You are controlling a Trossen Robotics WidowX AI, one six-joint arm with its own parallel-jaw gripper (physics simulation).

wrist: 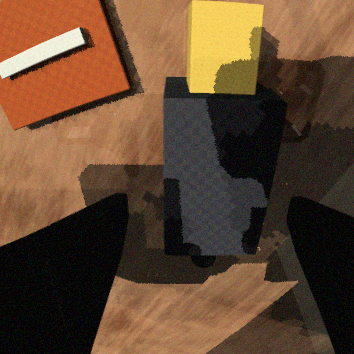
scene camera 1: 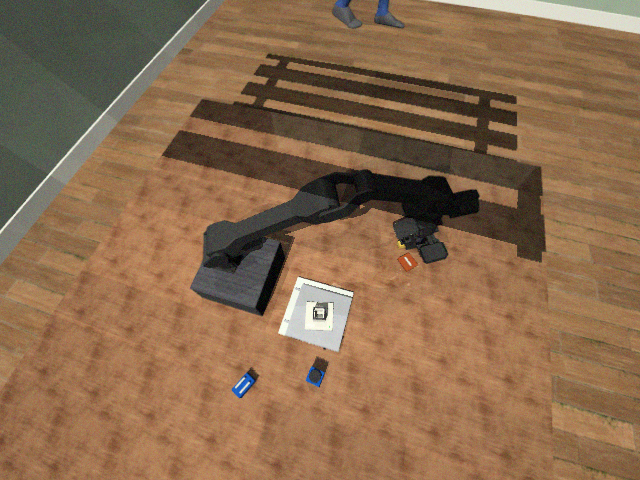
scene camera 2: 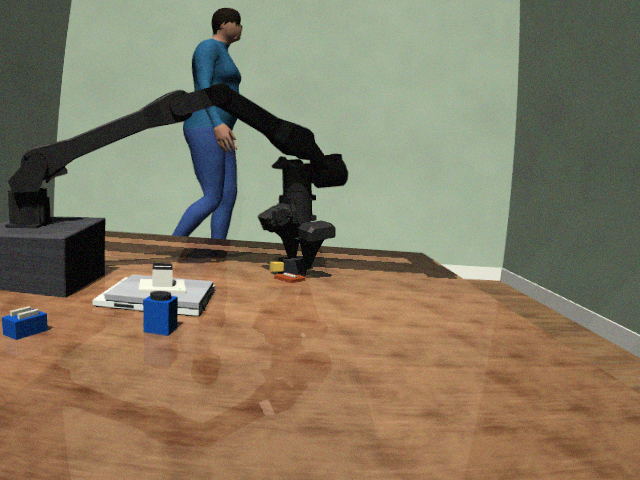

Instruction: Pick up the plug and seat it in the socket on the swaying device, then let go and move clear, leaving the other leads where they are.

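The plug (scene camera 1: 401, 244) (scene camera 2: 293, 266) (wrist: 205, 150), a dark block with a yellow end, lies on the table. My gripper (scene camera 1: 419, 243) (scene camera 2: 301, 262) (wrist: 209, 207) is open and low over it. In the wrist view the fingertips stand on either side of its rear part, with gaps on both sides. The device (scene camera 1: 341, 320) (scene camera 2: 195, 290) is a flat grey and white platform nearer the arm's base. Its socket (scene camera 1: 319, 312) (scene camera 2: 162, 276) is a small white upright housing with a dark-rimmed opening on top. In scene camera 1 the arm hides most of the plug.
An orange block with a white bar (scene camera 1: 407, 261) (scene camera 2: 289, 278) (wrist: 60, 92) lies close beside the plug. A blue block with two white bars (scene camera 1: 243, 384) (scene camera 2: 24, 326) and a blue block with a round black top (scene camera 1: 315, 376) (scene camera 2: 160, 316) stand beyond the device. A person stands behind.
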